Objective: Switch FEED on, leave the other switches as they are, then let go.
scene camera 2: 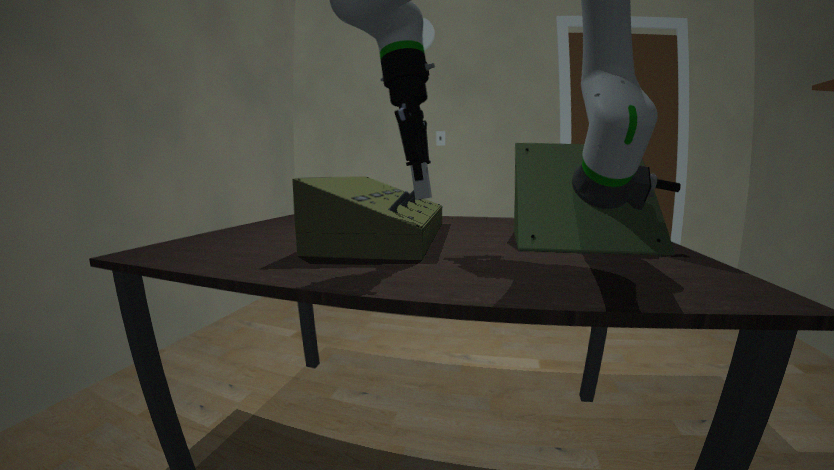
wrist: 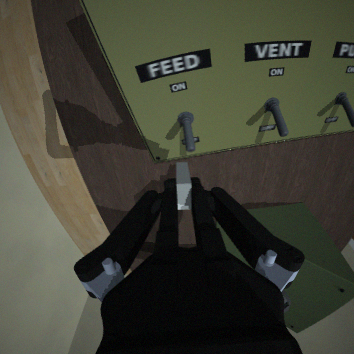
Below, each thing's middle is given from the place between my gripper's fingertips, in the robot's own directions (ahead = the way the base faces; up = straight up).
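The olive switch box (scene camera 2: 342,217) is 3 cm below my hand, 16 cm to the right of it and 18 cm ahead of it.
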